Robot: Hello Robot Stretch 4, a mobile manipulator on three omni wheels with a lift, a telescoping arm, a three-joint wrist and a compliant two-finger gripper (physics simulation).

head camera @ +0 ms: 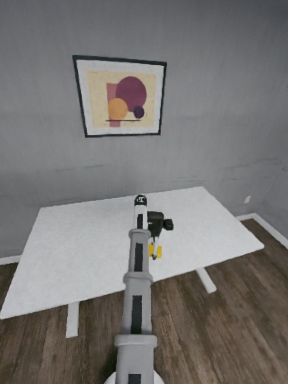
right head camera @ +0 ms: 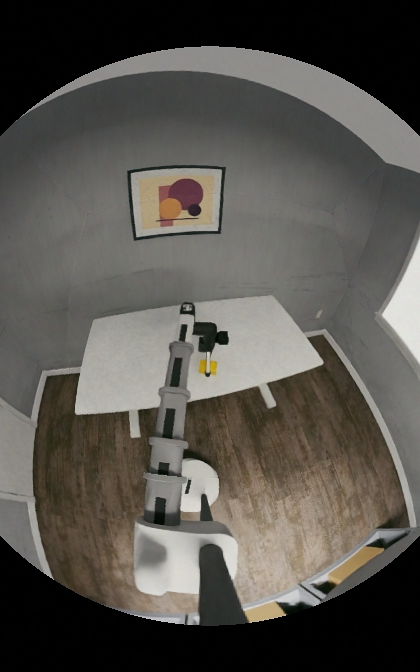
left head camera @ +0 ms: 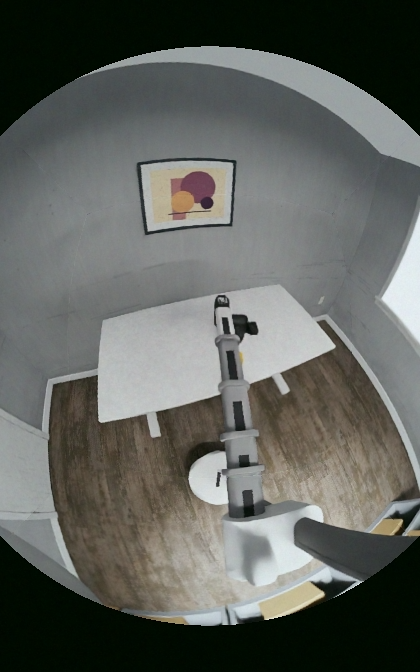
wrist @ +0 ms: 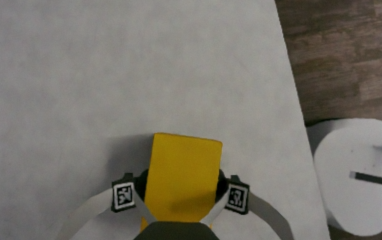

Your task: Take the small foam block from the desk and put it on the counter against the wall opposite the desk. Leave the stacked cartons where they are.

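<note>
The small foam block is yellow and box-shaped. It is at the white desk, near its front edge; whether it rests on the top or is slightly raised I cannot tell. My gripper is shut on the block, with a fingertip against each long side in the wrist view. The arm hides part of the block in the left head view. The counter and the stacked cartons are not identifiable in these views.
The robot's white round base stands on the wood floor before the desk. A framed picture hangs on the wall behind it. Grey open units with tan boxes show at the lower edge of both side head views.
</note>
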